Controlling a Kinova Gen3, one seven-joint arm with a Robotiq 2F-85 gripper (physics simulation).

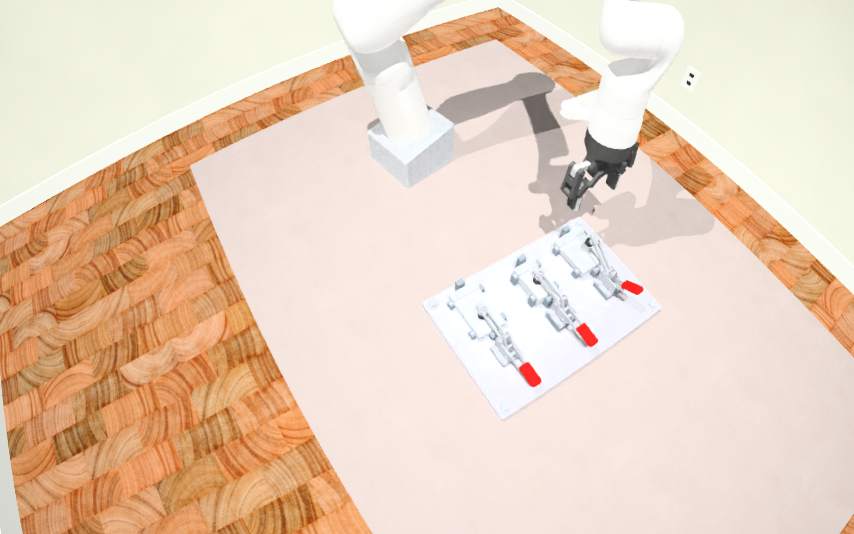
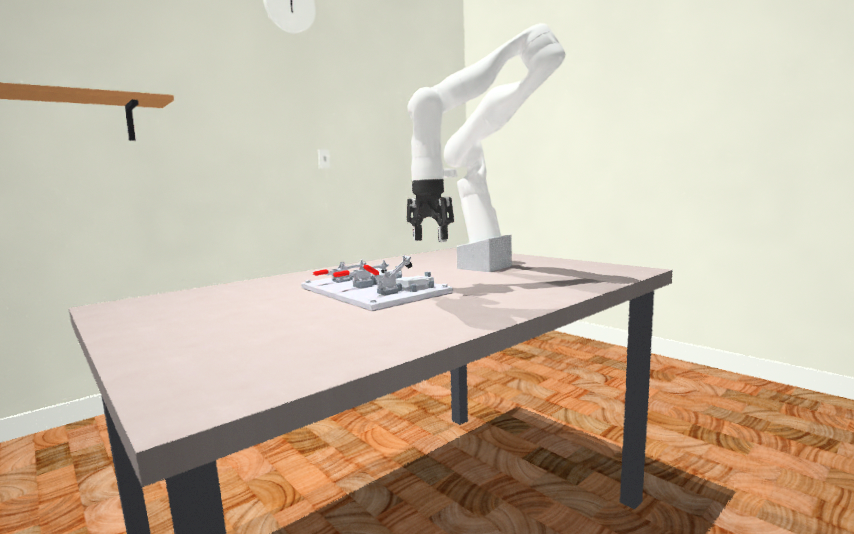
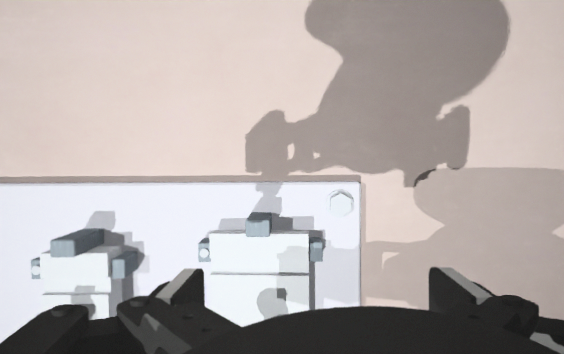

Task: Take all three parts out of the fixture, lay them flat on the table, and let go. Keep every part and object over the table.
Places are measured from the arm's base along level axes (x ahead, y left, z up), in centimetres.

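Pixels of known places: gripper, between the fingertips: point(image 1: 592, 196) point(image 2: 430, 241) point(image 3: 315, 293); arm's base, origin of its link: point(image 1: 408, 126) point(image 2: 484, 240).
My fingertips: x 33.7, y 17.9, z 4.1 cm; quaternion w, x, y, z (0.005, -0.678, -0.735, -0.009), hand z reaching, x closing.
Note:
For each thing: its top centre in the pictures, then the offset to it from my fingertips. Level surfaces: height alone.
- white fixture plate, centre of its top: point(image 1: 548, 305) point(image 2: 372, 284) dx +9.2, dy -13.2, dz -11.3 cm
- left part, centre of its top: point(image 1: 477, 308) dx +4.7, dy -24.5, dz -9.7 cm
- middle part, centre of its top: point(image 3: 75, 311) point(image 1: 535, 278) dx +4.9, dy -13.5, dz -8.7 cm
- right part, centre of its top: point(image 3: 259, 303) point(image 1: 582, 247) point(image 2: 413, 276) dx +3.6, dy -2.5, dz -8.5 cm
- table, height of its surface: dz -12.8 cm
- hex bolt, centre of its top: point(image 3: 340, 204) dx -2.3, dy +2.1, dz -10.6 cm
My gripper point(image 1: 593, 193) point(image 2: 430, 236) point(image 3: 315, 293) is open and empty, high above the table near the fixture's base-side edge. Three pale parts lie between small grey blocks on the white fixture plate point(image 1: 491, 384) point(image 2: 352, 297) point(image 3: 160, 210): a left part point(image 1: 467, 306), a middle part point(image 1: 530, 281) point(image 3: 75, 270) and a right part point(image 1: 575, 255) point(image 3: 250, 255). The right clamp's arm point(image 2: 399, 269) is raised with its black tip above the part. The left and middle clamps' arms reach low over their parts; whether their tips touch cannot be told.
The red handles point(image 1: 530, 374) point(image 1: 586, 334) point(image 1: 632, 287) stick out on the side away from the robot base point(image 1: 412, 154) point(image 2: 483, 253). The table point(image 1: 352, 251) point(image 2: 220, 352) extends around the fixture. A hex bolt point(image 3: 341, 202) sits at the plate's corner.

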